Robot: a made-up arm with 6 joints. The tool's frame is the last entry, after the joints.
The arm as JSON. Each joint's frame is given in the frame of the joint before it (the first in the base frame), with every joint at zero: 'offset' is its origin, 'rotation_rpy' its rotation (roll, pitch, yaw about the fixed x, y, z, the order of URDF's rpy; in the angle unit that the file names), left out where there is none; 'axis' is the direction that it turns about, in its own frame. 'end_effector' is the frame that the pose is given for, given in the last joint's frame.
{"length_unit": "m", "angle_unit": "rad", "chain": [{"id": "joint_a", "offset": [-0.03, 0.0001, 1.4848], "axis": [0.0, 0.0, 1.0]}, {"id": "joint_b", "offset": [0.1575, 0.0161, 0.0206], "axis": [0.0, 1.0, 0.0]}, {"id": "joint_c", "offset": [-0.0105, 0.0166, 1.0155], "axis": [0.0, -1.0, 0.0]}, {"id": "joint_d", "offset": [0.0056, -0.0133, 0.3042], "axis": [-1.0, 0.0, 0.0]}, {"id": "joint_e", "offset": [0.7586, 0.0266, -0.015], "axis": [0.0, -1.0, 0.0]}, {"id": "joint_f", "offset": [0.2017, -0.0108, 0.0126], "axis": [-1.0, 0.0, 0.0]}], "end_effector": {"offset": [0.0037, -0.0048, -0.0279]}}
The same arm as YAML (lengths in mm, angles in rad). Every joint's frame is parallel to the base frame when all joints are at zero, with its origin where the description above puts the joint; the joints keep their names.
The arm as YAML. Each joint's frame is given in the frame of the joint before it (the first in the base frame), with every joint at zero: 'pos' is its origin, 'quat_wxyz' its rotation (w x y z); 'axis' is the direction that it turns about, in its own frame. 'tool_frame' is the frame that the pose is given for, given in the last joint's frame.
length_unit: mm
angle_unit: rad
joints:
  - joint: joint_a
    pos: [-30.0, 0.1, 1484.8]
    quat_wxyz: [1.0, 0.0, 0.0, 0.0]
    axis: [0.0, 0.0, 1.0]
  - joint: joint_b
    pos: [157.5, 16.1, 20.6]
    quat_wxyz: [1.0, 0.0, 0.0, 0.0]
    axis: [0.0, 1.0, 0.0]
  - joint: joint_c
    pos: [-10.5, 16.6, 1015.5]
    quat_wxyz: [1.0, 0.0, 0.0, 0.0]
    axis: [0.0, -1.0, 0.0]
  - joint: joint_d
    pos: [5.6, -13.3, 304.2]
    quat_wxyz: [1.0, 0.0, 0.0, 0.0]
    axis: [-1.0, 0.0, 0.0]
  - joint: joint_e
    pos: [758.6, 26.6, -15.0]
    quat_wxyz: [1.0, 0.0, 0.0, 0.0]
    axis: [0.0, -1.0, 0.0]
  - joint: joint_f
    pos: [201.7, -10.8, 12.6]
    quat_wxyz: [1.0, 0.0, 0.0, 0.0]
    axis: [-1.0, 0.0, 0.0]
tool_frame:
  pos: [3.7, -4.8, -27.9]
  quat_wxyz: [1.0, 0.0, 0.0, 0.0]

